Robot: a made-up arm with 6 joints.
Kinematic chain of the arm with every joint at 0, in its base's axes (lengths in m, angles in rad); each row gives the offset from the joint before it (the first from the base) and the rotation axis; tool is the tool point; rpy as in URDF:
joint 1: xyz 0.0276 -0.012 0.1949 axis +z
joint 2: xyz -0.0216 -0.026 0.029 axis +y
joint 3: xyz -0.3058 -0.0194 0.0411 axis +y
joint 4: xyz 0.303 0.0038 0.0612 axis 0.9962 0 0.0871
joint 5: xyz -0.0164 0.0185 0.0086 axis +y
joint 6: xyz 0.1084 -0.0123 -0.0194 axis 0.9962 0 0.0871
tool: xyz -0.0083 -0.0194 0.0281 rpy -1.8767 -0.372 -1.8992
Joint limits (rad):
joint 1: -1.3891..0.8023
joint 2: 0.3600..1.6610
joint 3: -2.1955..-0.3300
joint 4: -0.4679..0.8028
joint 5: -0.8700..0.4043
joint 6: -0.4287..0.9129
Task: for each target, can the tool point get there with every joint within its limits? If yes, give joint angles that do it. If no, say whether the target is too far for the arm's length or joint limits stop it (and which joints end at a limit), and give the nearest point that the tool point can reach.
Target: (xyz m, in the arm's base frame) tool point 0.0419 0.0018 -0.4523
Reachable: no: joint limits stop it (at a limit: joint 1, joint 2, joint 3, joint 6) | nearest point 0.1656 0.0780 0.1567 | short by 0.626 m
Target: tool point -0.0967 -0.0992 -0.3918
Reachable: no: joint limits stop it (at a limit: joint 1, joint 2, joint 3, joint 6) | nearest point 0.0043 -0.1845 0.1565 | short by 0.564 m
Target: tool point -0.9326 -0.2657 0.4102
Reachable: no: too far | nearest point -0.4886 -0.1484 0.6578 | short by 0.522 m
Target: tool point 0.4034 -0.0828 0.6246
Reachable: yes | joints -0.0066 1.4823 -1.5712 0.6800 -0.1883 0.7435
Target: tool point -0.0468 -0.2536 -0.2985
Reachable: no: joint limits stop it (at a limit: joint 1, joint 2, joint 3, joint 4, joint 6) | nearest point 0.0005 -0.2080 0.1553 | short by 0.459 m
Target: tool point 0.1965 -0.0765 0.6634
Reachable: yes | joints 0.0281 0.8780 -1.1748 -0.0574 -0.0740 0.7390
